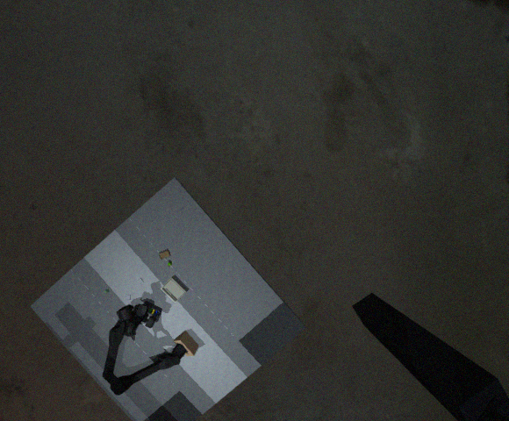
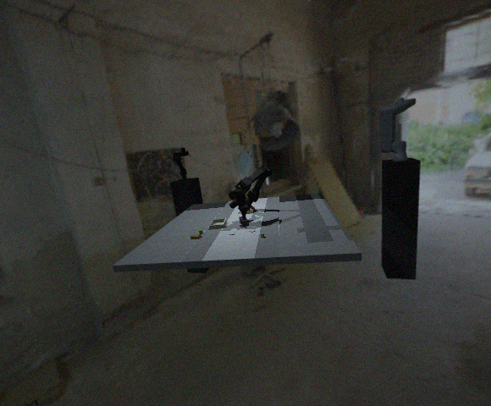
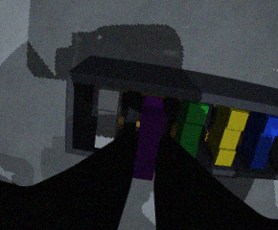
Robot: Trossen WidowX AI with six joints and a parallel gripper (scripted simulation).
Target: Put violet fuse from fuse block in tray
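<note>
Now: gripper tip 30 mm above the white fuse, 20 mm short of it and 10 mm to the right of it. The rest, counted from my gripper tip: yellow fuse (30 mm below, 30 mm behind, 20 mm to the right); then violet fuse (10 mm below); then green fuse (30 mm below, 20 mm behind, 10 mm to the right).
</note>
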